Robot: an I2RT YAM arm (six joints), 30 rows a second.
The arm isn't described. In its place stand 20 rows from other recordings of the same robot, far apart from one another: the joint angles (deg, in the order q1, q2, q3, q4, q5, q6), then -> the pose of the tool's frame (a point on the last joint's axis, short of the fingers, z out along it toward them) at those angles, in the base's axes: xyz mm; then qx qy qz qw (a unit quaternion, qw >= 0).
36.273 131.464 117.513 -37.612 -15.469 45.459 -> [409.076 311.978 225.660 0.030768 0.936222 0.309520 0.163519]
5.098 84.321 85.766 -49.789 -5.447 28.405 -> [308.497 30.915 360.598 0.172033 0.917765 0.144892 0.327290]
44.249 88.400 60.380 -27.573 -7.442 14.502 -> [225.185 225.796 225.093 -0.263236 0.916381 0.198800 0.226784]
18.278 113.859 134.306 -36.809 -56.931 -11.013 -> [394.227 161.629 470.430 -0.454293 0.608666 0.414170 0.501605]
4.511 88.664 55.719 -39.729 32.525 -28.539 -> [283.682 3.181 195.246 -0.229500 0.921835 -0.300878 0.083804]
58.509 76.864 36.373 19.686 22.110 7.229 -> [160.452 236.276 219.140 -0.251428 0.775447 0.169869 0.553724]
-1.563 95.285 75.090 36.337 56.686 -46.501 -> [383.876 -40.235 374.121 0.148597 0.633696 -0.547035 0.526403]
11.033 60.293 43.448 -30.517 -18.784 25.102 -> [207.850 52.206 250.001 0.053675 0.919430 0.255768 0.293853]
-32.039 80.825 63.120 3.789 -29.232 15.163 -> [290.255 -161.137 331.505 0.162613 0.760587 0.109081 0.619004]
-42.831 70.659 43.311 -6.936 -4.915 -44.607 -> [198.758 -180.092 241.682 -0.033723 0.882879 -0.295253 0.363612]
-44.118 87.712 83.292 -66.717 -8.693 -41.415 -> [214.565 -200.563 314.904 0.010784 0.983664 -0.056063 0.170720]
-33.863 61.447 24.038 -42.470 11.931 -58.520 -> [115.471 -86.348 137.077 0.202576 -0.969819 0.134976 0.013978]
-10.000 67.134 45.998 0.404 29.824 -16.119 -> [258.550 -63.567 287.248 0.103607 0.801762 -0.330356 0.487143]
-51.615 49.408 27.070 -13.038 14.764 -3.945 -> [108.414 -151.468 213.583 0.410004 0.782182 -0.313084 0.349379]
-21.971 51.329 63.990 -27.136 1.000 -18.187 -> [173.229 -70.557 404.465 0.031441 0.789918 -0.216714 0.572778]
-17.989 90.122 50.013 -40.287 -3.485 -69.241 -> [252.593 -79.743 157.552 -0.433073 0.896955 -0.035781 0.081481]
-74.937 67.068 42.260 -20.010 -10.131 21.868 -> [68.951 -232.107 231.443 0.665232 0.635925 -0.098011 0.378762]
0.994 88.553 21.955 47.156 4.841 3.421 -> [268.949 1.662 139.964 0.041660 0.814921 -0.012225 0.577943]
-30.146 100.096 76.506 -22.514 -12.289 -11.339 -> [341.266 -189.429 251.964 0.111205 0.916339 -0.038772 0.382691]
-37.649 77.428 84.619 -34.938 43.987 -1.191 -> [211.547 -194.427 414.991 0.432167 0.693339 -0.461711 0.345450]
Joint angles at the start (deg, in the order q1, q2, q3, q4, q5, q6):
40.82, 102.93, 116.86, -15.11, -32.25, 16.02
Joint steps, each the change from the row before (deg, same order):
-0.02, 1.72, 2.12, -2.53, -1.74, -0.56
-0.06, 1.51, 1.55, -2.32, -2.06, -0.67
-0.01, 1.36, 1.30, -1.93, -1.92, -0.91
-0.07, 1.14, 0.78, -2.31, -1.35, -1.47
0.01, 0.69, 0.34, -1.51, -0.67, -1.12
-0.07, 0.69, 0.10, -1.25, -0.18, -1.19
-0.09, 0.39, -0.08, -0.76, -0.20, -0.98
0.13, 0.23, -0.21, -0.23, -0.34, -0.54
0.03, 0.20, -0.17, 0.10, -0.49, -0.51
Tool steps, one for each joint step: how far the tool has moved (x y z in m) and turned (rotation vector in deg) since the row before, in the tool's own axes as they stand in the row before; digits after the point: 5 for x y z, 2 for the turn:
0.00314, -0.00369, 0.00567, -1.17, 2.18, 0.60
0.00445, -0.00414, 0.00525, -1.44, 2.32, 0.64
0.00417, -0.00372, 0.00498, -1.46, 2.01, 0.29
0.00599, -0.00484, 0.00440, -0.77, 2.32, 0.21
0.00443, -0.00310, 0.00316, -0.37, 1.54, 0.07
0.00491, -0.00440, 0.00331, 0.15, 1.39, 0.01
0.00345, -0.00308, 0.00196, 0.04, 0.93, -0.17
0.00264, -0.00094, 0.00237, -0.38, 0.60, -0.13
0.00164, -0.00107, 0.00165, -0.48, 0.28, -0.34

